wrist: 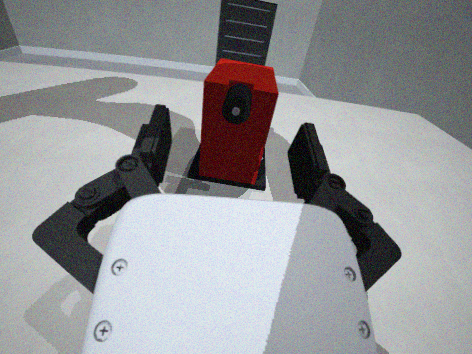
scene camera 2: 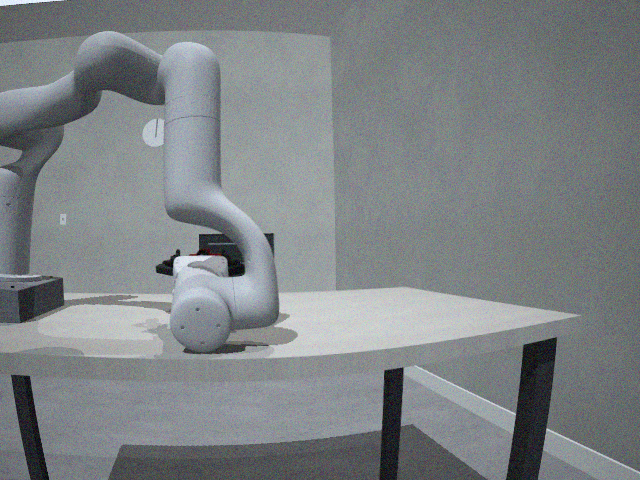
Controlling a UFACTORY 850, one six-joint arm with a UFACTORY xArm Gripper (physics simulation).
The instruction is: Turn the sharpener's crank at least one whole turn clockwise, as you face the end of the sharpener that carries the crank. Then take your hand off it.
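The red sharpener (wrist: 235, 150) stands upright on a black base (wrist: 227, 183) in the wrist view. Its near end carries a black crank (wrist: 239, 95), an upright oblong piece with a small grey spot low on it. In the scene view a thin red strip of the sharpener (scene camera 2: 207, 253) shows above the white gripper housing, and the crank is hidden there. My gripper (scene camera 2: 200, 263) (wrist: 234, 130) is open and empty. Its black fingers appear left and right of the sharpener in the wrist view, with gaps on both sides. How far they are from the crank in depth is unclear.
The sharpener stands on the pale table (scene camera 2: 361, 320) (wrist: 400, 165). A dark box (scene camera 2: 43, 298) with a light top sits at the table's left. A black slatted unit (scene camera 2: 217, 238) (wrist: 246, 32) stands beyond the table. The forearm curves down on the gripper's right in the scene view.
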